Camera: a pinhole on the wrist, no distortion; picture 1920 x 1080 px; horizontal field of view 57.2 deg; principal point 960.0 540.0 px. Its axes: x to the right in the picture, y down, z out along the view. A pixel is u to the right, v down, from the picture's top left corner.
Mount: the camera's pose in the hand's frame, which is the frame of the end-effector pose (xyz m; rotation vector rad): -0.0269 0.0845 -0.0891 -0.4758 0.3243 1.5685
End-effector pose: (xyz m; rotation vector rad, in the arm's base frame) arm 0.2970 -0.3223 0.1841 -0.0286 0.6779 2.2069
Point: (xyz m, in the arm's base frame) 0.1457 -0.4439 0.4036
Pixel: 1460.9 415.5
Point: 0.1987 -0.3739 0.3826
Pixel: 857.8 289.1
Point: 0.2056 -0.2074 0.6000
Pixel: 437.4 99.7
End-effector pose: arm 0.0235 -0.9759 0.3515 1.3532 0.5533 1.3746
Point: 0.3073 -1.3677 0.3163
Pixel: outside the picture
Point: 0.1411 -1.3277 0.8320
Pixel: 1398.3 547.6
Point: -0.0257 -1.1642 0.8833
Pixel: outside the picture
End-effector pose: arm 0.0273 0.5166 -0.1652 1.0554 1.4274 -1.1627
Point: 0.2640 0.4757 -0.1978
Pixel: 1317.6 171.1
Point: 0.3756 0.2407 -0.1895
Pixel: 895.9 408.0
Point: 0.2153 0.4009 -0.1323
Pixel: 622.9 645.9
